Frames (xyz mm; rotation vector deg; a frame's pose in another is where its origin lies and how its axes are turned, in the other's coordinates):
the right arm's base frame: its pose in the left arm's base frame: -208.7 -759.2 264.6 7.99 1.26 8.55
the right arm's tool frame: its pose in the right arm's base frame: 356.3 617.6 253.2 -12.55 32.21 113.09
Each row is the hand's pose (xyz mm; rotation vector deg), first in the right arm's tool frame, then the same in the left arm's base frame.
Working: the right arm's tool frame: its pose in the left arm's base frame: 61.1 -135.7 597.7 -8.95 24.65 123.36

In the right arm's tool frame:
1: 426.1 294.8 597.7 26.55 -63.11 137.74
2: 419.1 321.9 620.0 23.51 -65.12 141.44
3: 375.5 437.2 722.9 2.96 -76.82 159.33
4: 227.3 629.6 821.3 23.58 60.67 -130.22
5: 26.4 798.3 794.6 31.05 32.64 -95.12
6: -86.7 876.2 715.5 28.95 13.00 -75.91
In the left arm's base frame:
1: -397.6 251.6 1112.7 -75.38 -8.07 -78.91
2: -414.5 239.9 1142.0 -74.54 -4.48 -75.66
3: -477.9 182.7 1278.0 -69.19 15.39 -58.29
4: -543.3 2.7 1456.8 -54.26 38.16 -22.12
5: -564.8 -250.5 1527.4 -32.59 45.05 17.65
6: -566.1 -407.1 1503.3 -16.70 41.00 40.16

